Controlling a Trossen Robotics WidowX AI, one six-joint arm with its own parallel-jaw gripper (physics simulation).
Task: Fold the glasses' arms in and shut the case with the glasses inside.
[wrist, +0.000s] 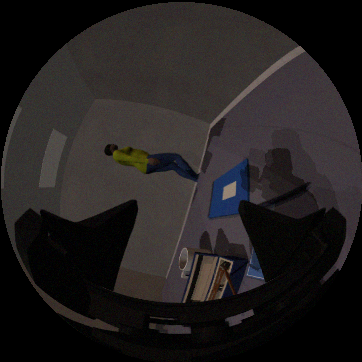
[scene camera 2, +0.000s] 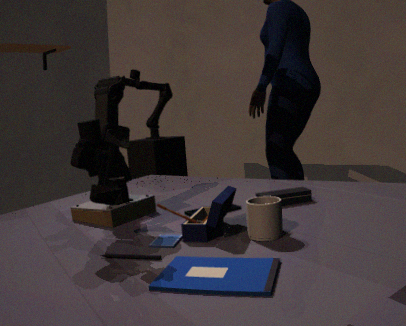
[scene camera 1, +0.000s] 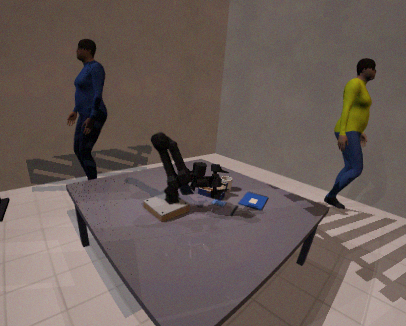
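Where they show: gripper, fingertip midpoint: (wrist: 189, 205) (scene camera 2: 123, 169) (scene camera 1: 228, 181); arm's base, origin of the base link: (scene camera 2: 118, 202) (scene camera 1: 172, 200).
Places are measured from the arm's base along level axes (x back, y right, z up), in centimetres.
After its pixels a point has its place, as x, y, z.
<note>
The blue glasses case (scene camera 1: 204, 191) (scene camera 2: 196, 232) @[-35.0, 4.5, -2.4] (wrist: 240, 269) @[-30.8, 3.9, -3.2] stands open on the table, its lid (scene camera 2: 223, 209) @[-38.1, -1.7, 1.8] (wrist: 202, 277) @[-36.1, -3.8, 1.0] tilted up on the mug's side. The brown glasses (scene camera 2: 175, 212) @[-27.2, 3.1, 1.0] (wrist: 228, 280) @[-28.8, 2.9, 0.6] are in the case, with an arm sticking out past the rim on the side away from the lid. How the other arm lies is unclear. My gripper (scene camera 1: 222, 180) @[-26.2, 16.4, 13.7] (wrist: 189, 205) @[-26.2, 16.4, 13.7] is open and empty, above the table near the case. In scene camera 1 it partly hides the case. In scene camera 2 its fingers cannot be made out.
A mug (scene camera 1: 229, 184) @[-46.0, -2.0, 0.7] (scene camera 2: 264, 220) @[-48.8, -2.6, 0.2] (wrist: 185, 260) @[-48.8, -8.7, 1.5] stands beside the lid. A blue book (scene camera 1: 261, 198) @[-57.7, 18.4, -4.0] (scene camera 2: 242, 276) @[-56.5, 16.5, -4.0] (wrist: 222, 202) @[-50.9, 13.8, -4.0], a pen (scene camera 1: 233, 210) @[-28.3, 21.4, -3.9] (scene camera 2: 132, 257) @[-30.9, 20.4, -4.3] (wrist: 290, 195) @[-27.9, 21.1, -4.1] and a light-blue cloth (scene camera 1: 218, 202) @[-28.3, 8.0, -4.3] (scene camera 2: 166, 241) @[-29.5, 9.0, -4.3] (wrist: 255, 268) @[-28.1, 6.0, -4.3] lie nearby. A dark box (scene camera 2: 295, 196) @[-38.8, -35.2, -2.5] lies behind the mug.
</note>
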